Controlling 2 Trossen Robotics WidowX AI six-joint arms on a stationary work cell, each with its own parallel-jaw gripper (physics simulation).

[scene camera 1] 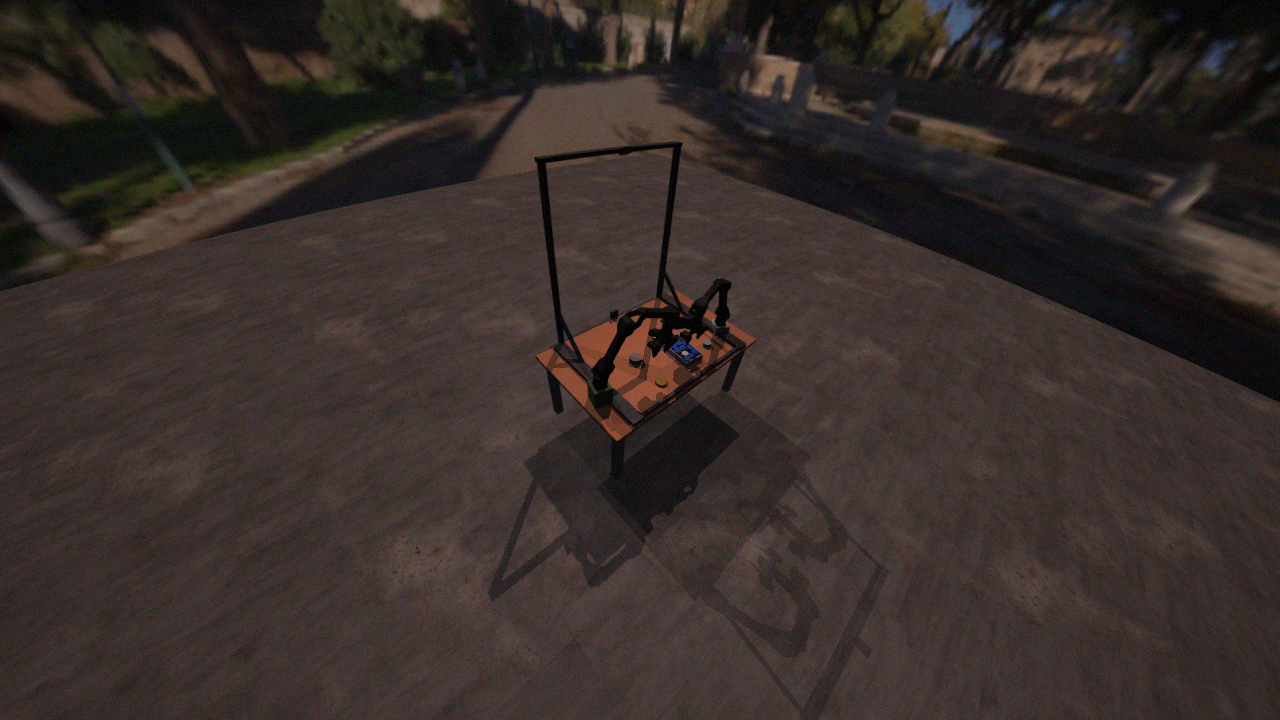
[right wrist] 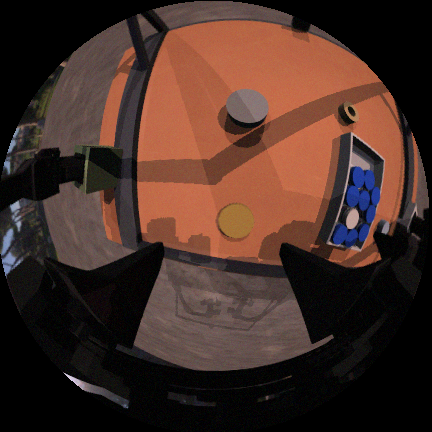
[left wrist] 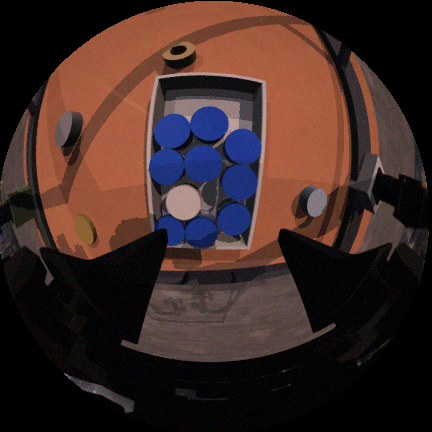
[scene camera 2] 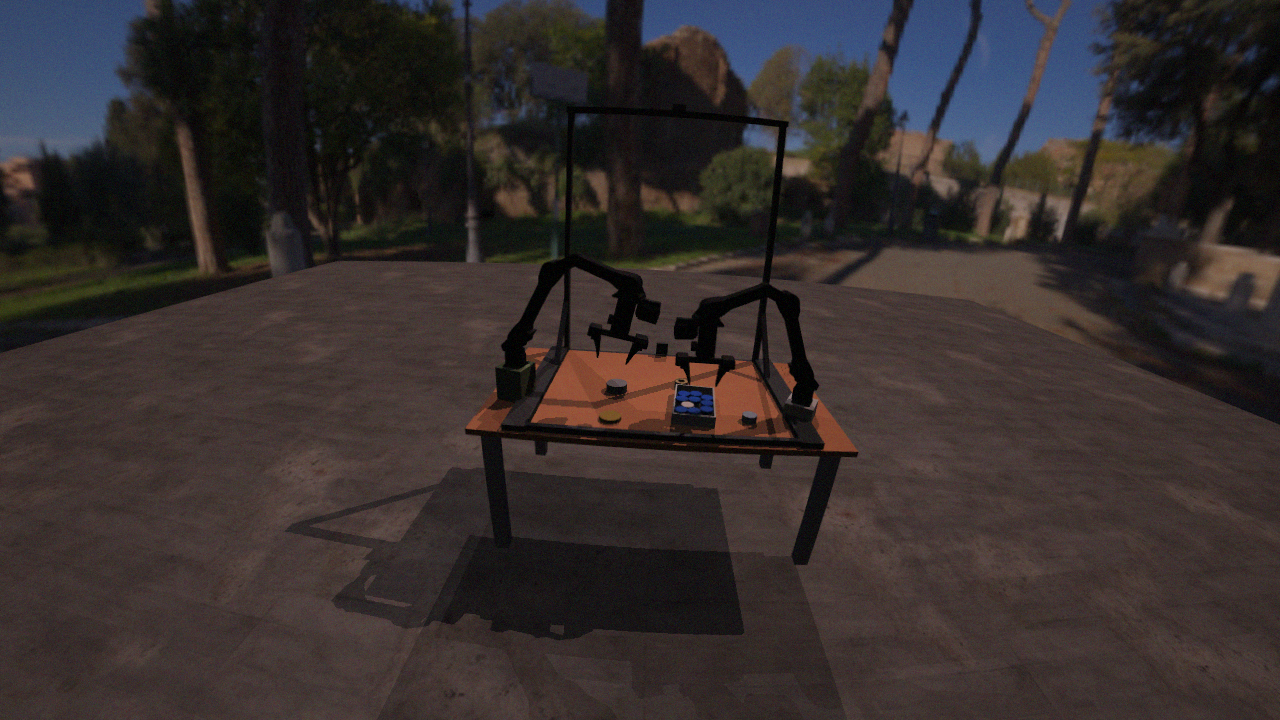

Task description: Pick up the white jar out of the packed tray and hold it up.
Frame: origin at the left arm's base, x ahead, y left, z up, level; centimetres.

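Seen in the pictures: left gripper, fingertip midpoint: [scene camera 1: 692,341] [right wrist: 383,236] [left wrist: 224,234] [scene camera 2: 702,385]; right gripper, fingertip midpoint: [scene camera 1: 659,354] [right wrist: 223,249] [scene camera 2: 611,360]; left arm's base, link origin: [scene camera 1: 720,323] [left wrist: 378,185] [scene camera 2: 802,401]; right arm's base, link origin: [scene camera 1: 599,384] [right wrist: 78,167] [scene camera 2: 515,364].
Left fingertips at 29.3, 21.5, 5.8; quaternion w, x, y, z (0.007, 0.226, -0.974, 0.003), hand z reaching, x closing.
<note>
Offsets run from my left fingertips to a thing's middle, as dx, dy, dz.
The white jar @[+3.8, +1.7, -9.2] [scene camera 1: 685,352] [scene camera 2: 687,404] [left wrist: 183,202] [right wrist: 352,218] stands upright in the tray @[+3.8, -4.0, -11.1] [scene camera 2: 693,423] [left wrist: 264,115] [right wrist: 341,175], among several blue-topped jars @[+3.7, -3.4, -9.2] [left wrist: 203,163] [right wrist: 364,200]. In the left wrist view it is near the tray's left wall, with blue tops above and below it and a gap to its right. My left gripper [scene camera 2: 703,382] [left wrist: 224,234] is open and empty, above the tray's far side in scene camera 2. My right gripper [scene camera 2: 614,357] [right wrist: 223,249] is open and empty, high over the table away from the tray. The jar's sides are mostly hidden.
A grey disc @[+33.6, -1.3, -10.1] [scene camera 2: 615,385] [left wrist: 68,129] [right wrist: 247,107], a yellow disc @[+23.1, +18.1, -11.0] [scene camera 2: 609,417] [left wrist: 85,229] [right wrist: 236,220], a small light grey cylinder @[-15.1, -7.6, -10.4] [scene camera 2: 749,418] [left wrist: 316,202] and a tan ring @[+16.0, -18.8, -10.3] [left wrist: 179,61] lie around the tray. A tall black frame [scene camera 1: 548,232] [scene camera 2: 776,197] stands at the back.
</note>
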